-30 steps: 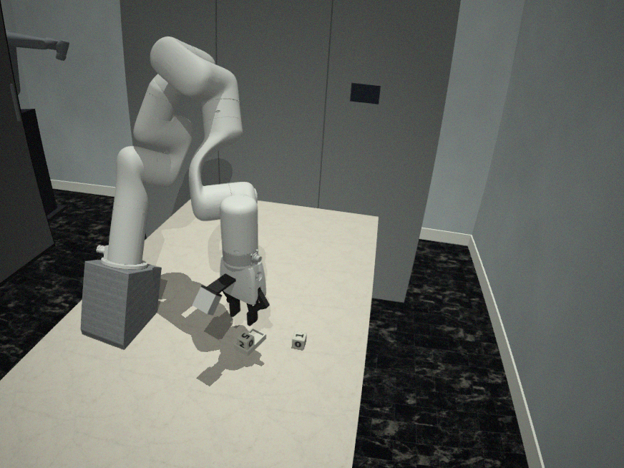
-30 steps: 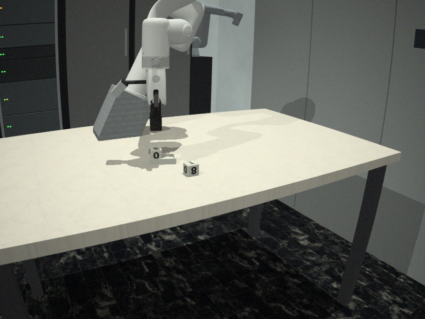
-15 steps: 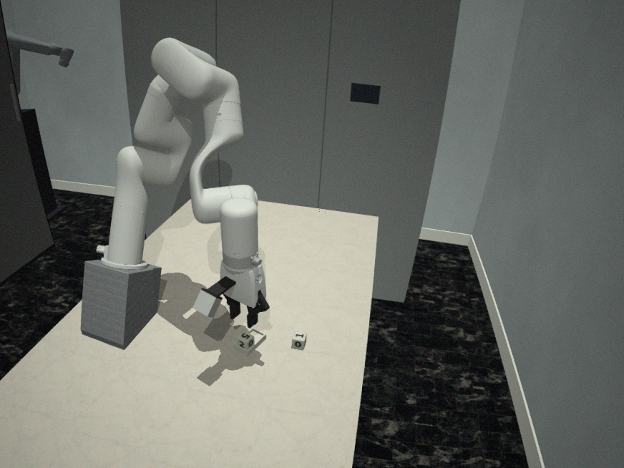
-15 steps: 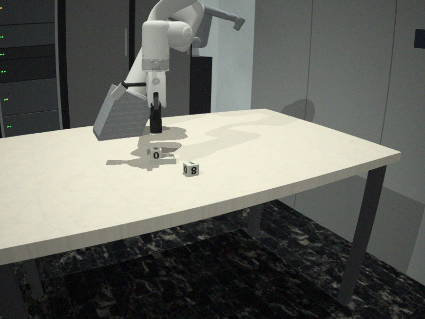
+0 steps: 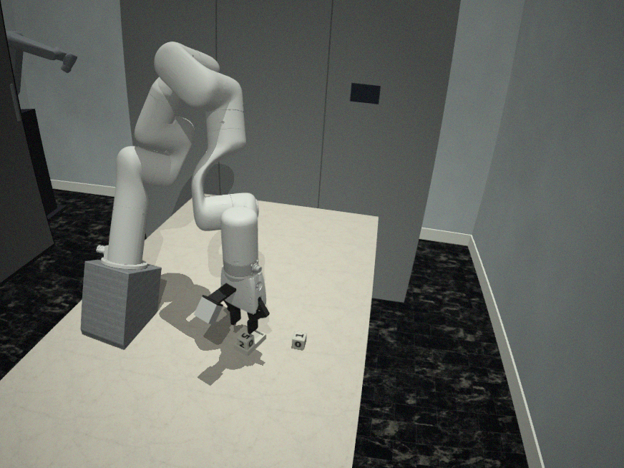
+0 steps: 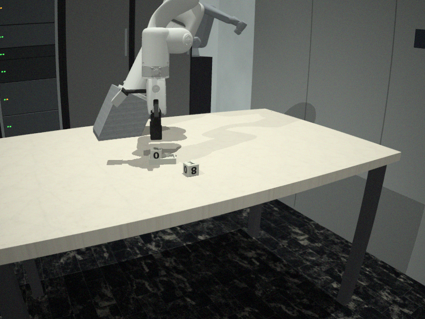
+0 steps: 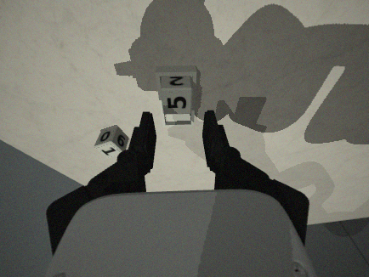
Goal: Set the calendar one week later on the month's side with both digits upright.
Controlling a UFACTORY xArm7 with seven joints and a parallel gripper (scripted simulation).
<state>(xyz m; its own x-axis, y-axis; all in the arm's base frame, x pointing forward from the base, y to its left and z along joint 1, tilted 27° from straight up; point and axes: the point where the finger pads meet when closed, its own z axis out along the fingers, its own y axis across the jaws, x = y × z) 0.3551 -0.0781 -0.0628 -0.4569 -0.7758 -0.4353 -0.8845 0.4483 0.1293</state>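
Right now my hand is 1 cm short of the tray, 1 cm to the right of it and 8 cm above it. From my hand the other things lie so: digit cube: 13 cm ahead, 3 cm to the left, 8 cm below.
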